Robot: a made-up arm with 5 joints.
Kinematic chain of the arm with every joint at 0, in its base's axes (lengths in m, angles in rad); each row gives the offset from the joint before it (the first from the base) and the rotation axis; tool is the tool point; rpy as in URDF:
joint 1: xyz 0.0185 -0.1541 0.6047 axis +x
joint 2: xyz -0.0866 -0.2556 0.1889 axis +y
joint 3: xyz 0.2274 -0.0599 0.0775 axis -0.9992 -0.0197 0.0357
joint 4: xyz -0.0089 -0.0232 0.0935 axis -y
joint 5: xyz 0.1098 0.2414 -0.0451 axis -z
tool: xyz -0.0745 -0.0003 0.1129 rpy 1.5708 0 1.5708
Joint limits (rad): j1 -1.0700..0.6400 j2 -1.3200..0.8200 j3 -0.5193..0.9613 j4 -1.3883..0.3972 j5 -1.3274..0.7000
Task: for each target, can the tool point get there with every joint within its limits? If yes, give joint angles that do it. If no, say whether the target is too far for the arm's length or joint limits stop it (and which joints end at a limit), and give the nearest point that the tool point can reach.
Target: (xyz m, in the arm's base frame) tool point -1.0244 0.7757 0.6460
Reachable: no: too far | nearest point -0.3336 0.2310 0.9637 | short by 0.935 m
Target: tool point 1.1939 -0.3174 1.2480
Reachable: no: too far | nearest point 0.3480 -0.2515 0.9886 | short by 0.887 m
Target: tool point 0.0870 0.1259 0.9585
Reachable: yes | joints -0.8672 -0.6129 0.6195 0.0413 -0.8835
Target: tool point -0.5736 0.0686 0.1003
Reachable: no: joint limits stop it (at a limit: joint 1, joint 2, joint 3, joint 4, joint 5) | nearest point 0.0480 -0.1902 0.4583 | short by 0.763 m
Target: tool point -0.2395 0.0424 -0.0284
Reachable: no: joint limits stop it (at a limit: joint 1, joint 2, joint 3, joint 4, joint 5) | nearest point 0.0480 -0.1902 0.4583 | short by 0.611 m
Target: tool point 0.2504 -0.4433 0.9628
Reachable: yes | joints 0.3167 0.0907 -0.4051 -0.7827 -0.0190
